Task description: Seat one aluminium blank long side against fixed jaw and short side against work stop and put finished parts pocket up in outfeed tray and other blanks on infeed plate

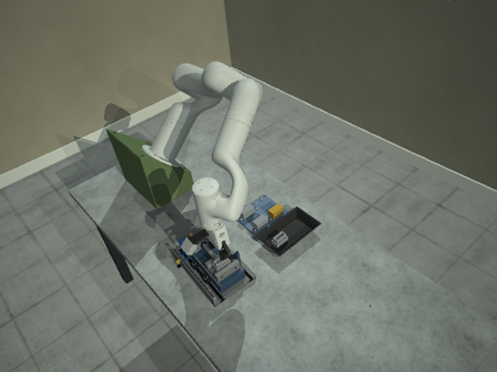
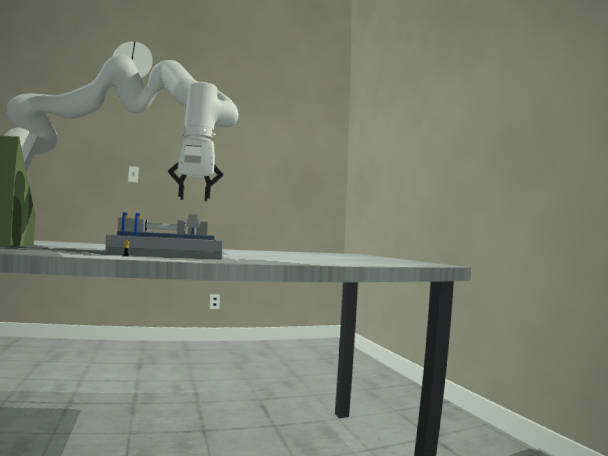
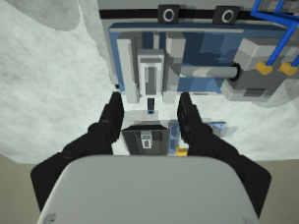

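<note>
My gripper is now 9 cm above the fixed jaw and 3 cm short of it. Round my hand: moving jaw (9 cm below, 3 cm behind, 1 cm to the left); then cylinder rod (9 cm below, 8 cm behind, 1 cm to the left); then vise (13 cm below, 7 cm behind, 1 cm to the left).
</note>
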